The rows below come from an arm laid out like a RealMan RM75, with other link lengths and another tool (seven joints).
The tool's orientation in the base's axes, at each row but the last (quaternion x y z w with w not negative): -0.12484, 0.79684, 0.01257, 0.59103; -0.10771, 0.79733, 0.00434, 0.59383; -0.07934, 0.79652, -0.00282, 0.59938; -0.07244, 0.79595, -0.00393, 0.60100; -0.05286, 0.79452, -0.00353, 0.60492
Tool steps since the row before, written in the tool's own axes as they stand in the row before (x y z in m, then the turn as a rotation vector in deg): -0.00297, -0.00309, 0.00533, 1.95, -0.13, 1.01; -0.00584, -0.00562, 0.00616, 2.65, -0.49, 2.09; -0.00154, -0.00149, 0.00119, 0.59, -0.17, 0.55; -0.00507, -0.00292, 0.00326, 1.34, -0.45, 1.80; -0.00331, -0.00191, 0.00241, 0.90, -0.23, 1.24
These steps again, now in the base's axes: 0.00647, -0.00155, 0.00160, 0.45, -0.32, -2.13; 0.00841, -0.00369, 0.00440, 1.34, -0.64, -3.07; 0.00173, -0.00116, 0.00128, 0.39, -0.19, -0.70; 0.00480, -0.00202, 0.00422, 1.41, -0.46, -1.74; 0.00334, -0.00147, 0.00267, 0.97, -0.24, -1.18
